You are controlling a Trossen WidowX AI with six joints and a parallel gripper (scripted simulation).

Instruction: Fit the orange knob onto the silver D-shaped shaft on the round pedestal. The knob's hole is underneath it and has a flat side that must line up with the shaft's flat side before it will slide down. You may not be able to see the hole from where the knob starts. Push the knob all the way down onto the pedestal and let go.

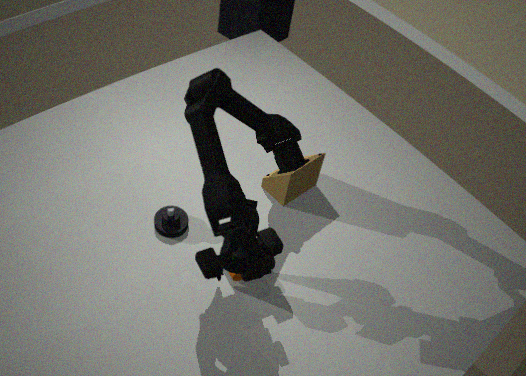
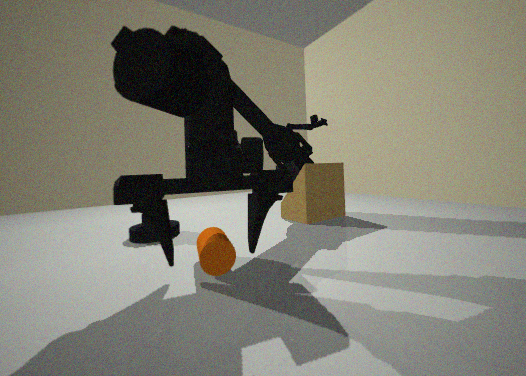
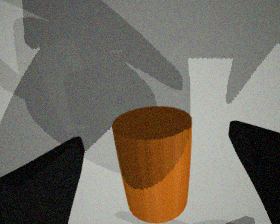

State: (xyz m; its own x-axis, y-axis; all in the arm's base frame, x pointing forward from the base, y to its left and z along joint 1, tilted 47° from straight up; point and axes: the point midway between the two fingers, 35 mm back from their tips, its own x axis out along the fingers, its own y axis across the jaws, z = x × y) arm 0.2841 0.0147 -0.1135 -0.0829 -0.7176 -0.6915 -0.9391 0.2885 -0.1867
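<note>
The orange knob lies 1 cm above my gripper tip. Round my gripper tip: round black pedestal 1 cm ahead, 21 cm to the right, 2 cm above.
</note>
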